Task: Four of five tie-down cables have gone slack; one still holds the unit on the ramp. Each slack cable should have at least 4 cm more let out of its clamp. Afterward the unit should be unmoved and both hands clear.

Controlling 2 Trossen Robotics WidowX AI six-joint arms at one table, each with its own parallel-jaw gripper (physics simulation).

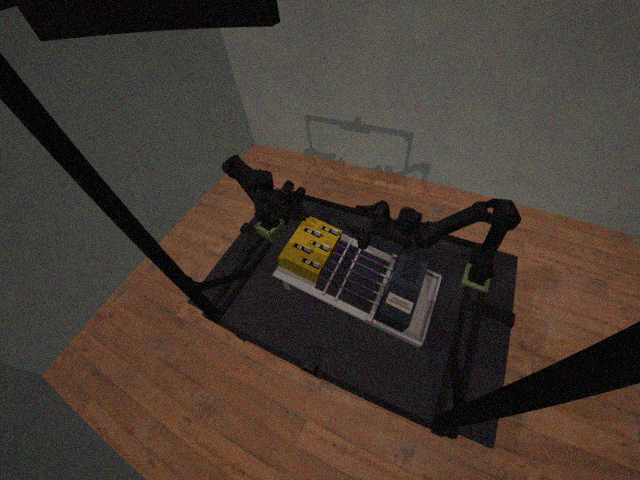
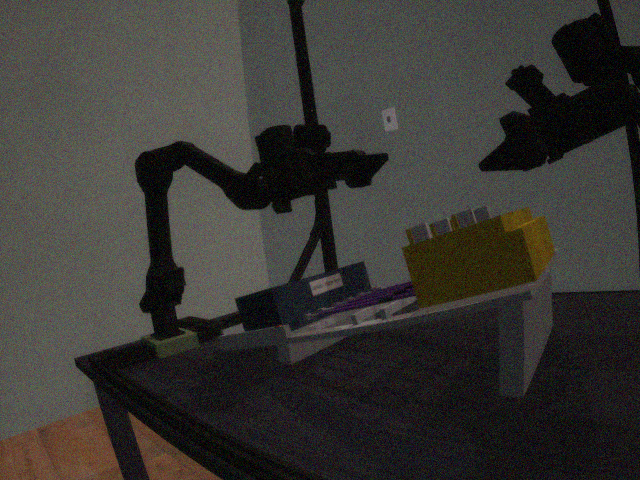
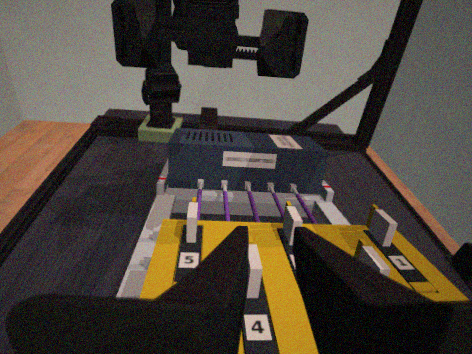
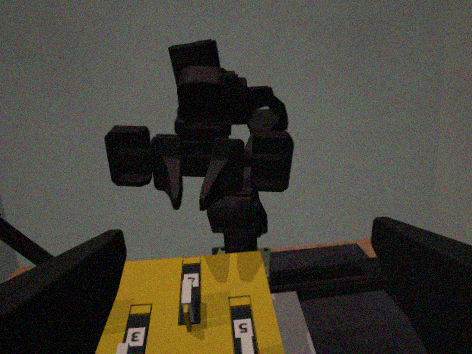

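Note:
The yellow clamp block (image 1: 310, 274) (image 2: 470, 268) (image 3: 287, 300) (image 4: 160, 280) sits at the raised end of the grey ramp (image 1: 433, 310) (image 2: 511, 351) (image 3: 132, 282) (image 4: 296, 315). The dark blue unit (image 1: 416, 268) (image 2: 305, 295) (image 3: 295, 165) rests low on it beside the red marks. Purple cables (image 2: 382, 295) (image 3: 226, 206) run between them; their slack cannot be told. White levers stand up, including lever 5 (image 3: 192, 222) and lever 4 (image 3: 254, 272) (image 4: 187, 291). My left gripper (image 2: 481, 167) (image 3: 270, 237) (image 4: 188, 205) is slightly open, empty, above the block. My right gripper (image 2: 386, 157) is wide open, empty, facing the block from above the unit.
The two grippers face each other across the block. The left arm's green base mount (image 1: 267, 237) stands beyond the ramp's raised end, and the right arm's green mount (image 1: 467, 283) (image 2: 173, 345) (image 3: 155, 135) beyond its low end. Dark frame posts (image 1: 93, 175) (image 3: 382, 85) rise at the table's edges.

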